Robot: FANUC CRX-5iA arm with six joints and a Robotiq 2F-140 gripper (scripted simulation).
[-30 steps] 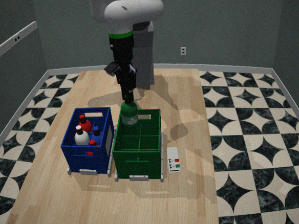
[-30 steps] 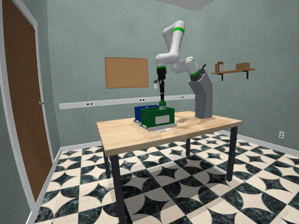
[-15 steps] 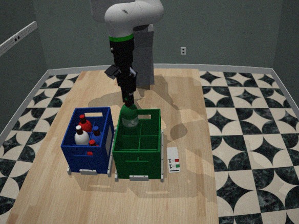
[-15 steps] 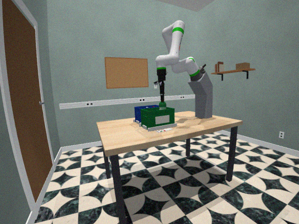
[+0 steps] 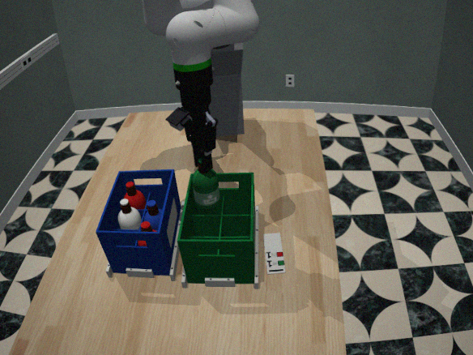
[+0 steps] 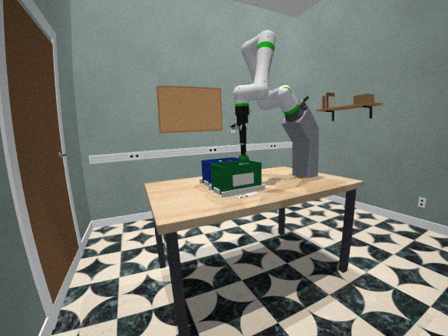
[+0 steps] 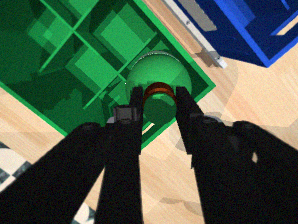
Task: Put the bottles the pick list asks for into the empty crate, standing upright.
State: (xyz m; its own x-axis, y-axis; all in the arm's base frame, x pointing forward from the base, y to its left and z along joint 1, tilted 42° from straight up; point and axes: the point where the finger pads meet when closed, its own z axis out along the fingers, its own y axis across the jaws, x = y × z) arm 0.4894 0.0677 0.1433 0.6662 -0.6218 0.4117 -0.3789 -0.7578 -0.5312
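Now: hand 80 mm above the green bottle. Also, from my hand: blue bottle 100 mm ahead, 130 mm to the right, 180 mm below; then green crate 70 mm ahead, 60 mm to the left, 180 mm below; then blue crate 110 mm ahead, 170 mm to the right, 180 mm below.
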